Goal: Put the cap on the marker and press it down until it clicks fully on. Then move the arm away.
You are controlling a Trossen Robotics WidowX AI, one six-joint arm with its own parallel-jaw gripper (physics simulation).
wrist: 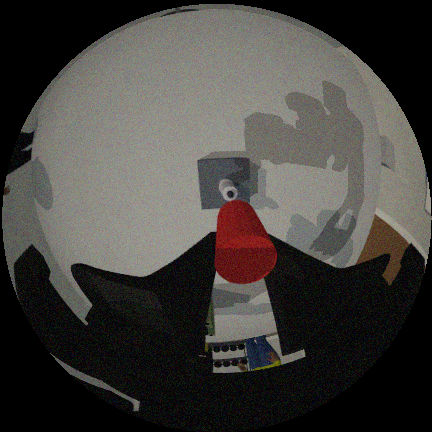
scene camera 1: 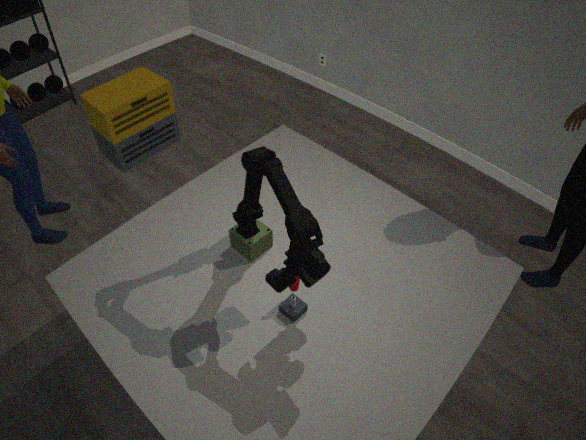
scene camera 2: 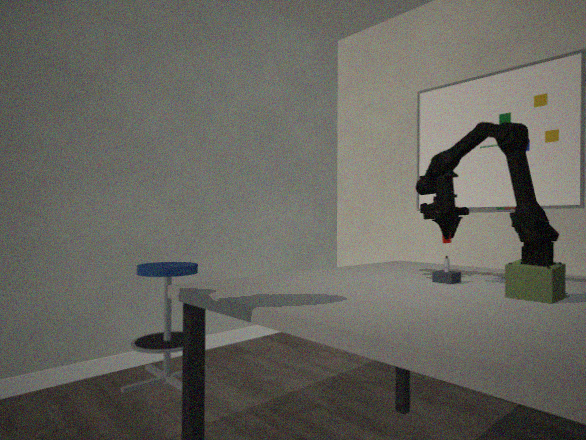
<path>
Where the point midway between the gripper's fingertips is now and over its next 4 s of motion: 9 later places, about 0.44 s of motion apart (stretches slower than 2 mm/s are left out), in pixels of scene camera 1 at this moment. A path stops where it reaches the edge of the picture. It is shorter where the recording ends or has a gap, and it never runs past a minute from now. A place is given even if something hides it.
The gripper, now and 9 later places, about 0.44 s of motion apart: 292, 283; 292, 284; 291, 291; 290, 291; 291, 293; 291, 294; 292, 296; 291, 298; 291, 300; 292, 290
</path>
